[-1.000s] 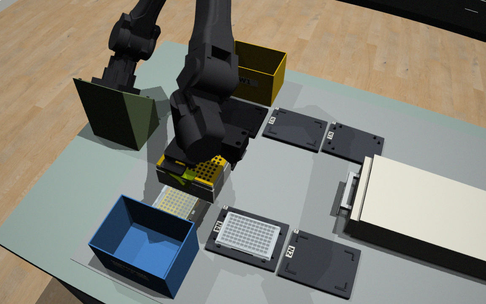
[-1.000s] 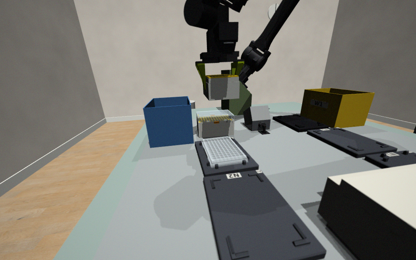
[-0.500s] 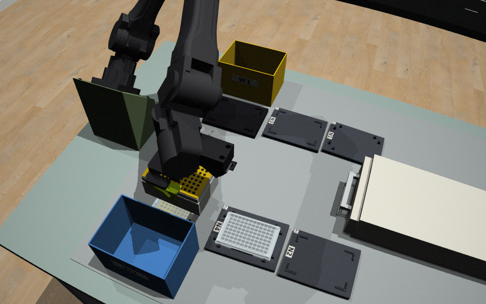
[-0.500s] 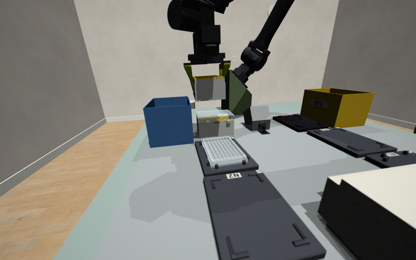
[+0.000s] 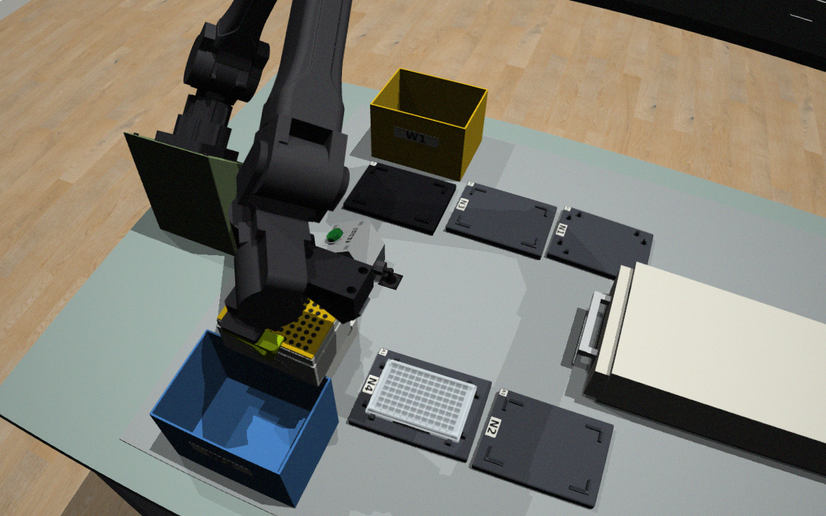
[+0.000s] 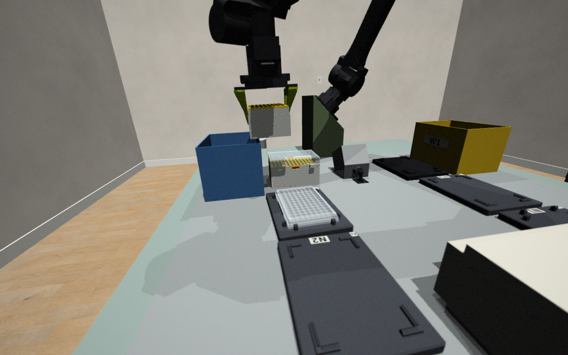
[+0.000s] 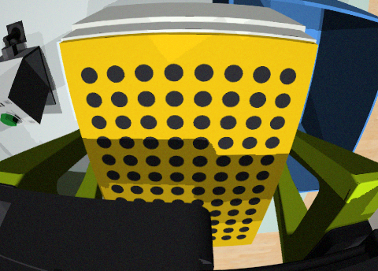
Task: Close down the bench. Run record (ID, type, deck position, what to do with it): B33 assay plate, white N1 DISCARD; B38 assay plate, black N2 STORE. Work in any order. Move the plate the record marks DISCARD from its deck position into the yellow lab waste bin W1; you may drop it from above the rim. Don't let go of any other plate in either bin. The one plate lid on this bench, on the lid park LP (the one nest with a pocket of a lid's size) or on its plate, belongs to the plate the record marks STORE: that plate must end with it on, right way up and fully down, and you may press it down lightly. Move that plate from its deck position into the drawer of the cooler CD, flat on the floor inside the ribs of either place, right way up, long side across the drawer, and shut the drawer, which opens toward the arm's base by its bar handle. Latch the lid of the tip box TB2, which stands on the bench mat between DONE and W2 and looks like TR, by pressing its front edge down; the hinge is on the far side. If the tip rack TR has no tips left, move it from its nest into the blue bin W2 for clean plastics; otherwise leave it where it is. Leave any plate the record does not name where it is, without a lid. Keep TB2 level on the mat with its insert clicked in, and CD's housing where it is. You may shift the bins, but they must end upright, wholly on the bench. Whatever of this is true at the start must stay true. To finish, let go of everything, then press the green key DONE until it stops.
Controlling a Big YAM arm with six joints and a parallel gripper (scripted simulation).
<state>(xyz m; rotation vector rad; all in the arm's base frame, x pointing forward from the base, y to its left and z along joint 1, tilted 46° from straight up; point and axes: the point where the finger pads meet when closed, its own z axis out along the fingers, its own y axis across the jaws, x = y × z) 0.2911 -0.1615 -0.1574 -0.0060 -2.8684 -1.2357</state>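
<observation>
My hand is 60 mm past the green DONE key, 220 mm to the right of it and 90 mm above it. Also, from my hand: tip box TB2: 10 mm behind, 60 mm to the left, 120 mm below; then tip rack TR: 10 mm behind, 10 mm to the right, 10 mm above; then blue bin W2: 20 mm behind, 90 mm to the right, 120 mm below.
</observation>
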